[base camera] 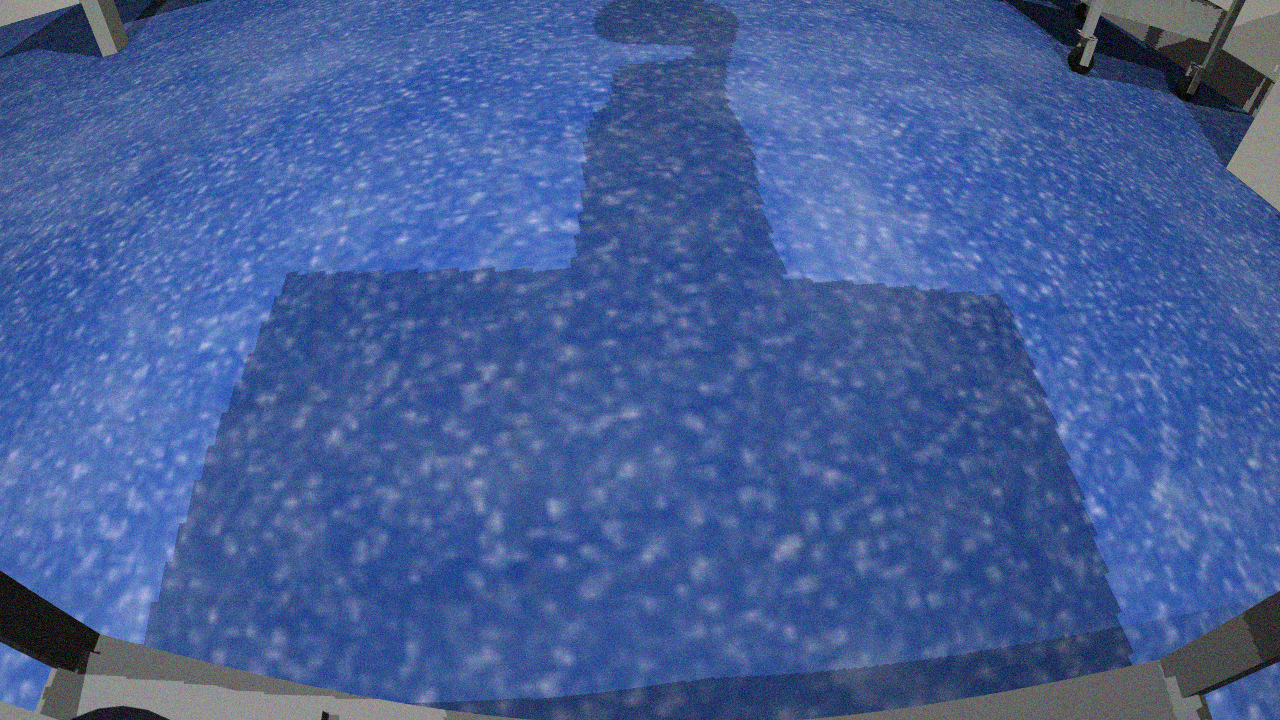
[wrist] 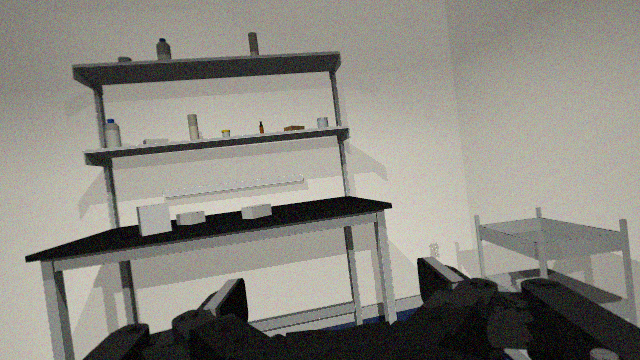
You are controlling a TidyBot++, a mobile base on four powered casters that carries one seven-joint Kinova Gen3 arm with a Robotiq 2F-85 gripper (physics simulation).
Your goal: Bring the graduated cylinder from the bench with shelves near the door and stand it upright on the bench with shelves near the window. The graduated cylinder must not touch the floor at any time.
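A bench with shelves stands against the wall in the wrist view, with a black top and two grey shelves above it. Whether it is the one near the door or the one near the window cannot be told. Tall plain cylindrical objects stand upright on the middle shelf and the top shelf; neither can be clearly made out as the graduated cylinder. My gripper is open, its two fingers wide apart, with nothing between them. It is well away from the bench.
Bottles, small jars and flat boxes stand on the shelves, and white boxes on the bench top. A grey cart stands right of the bench. In the base camera view, a light leg shows top left and a wheeled cart's leg top right.
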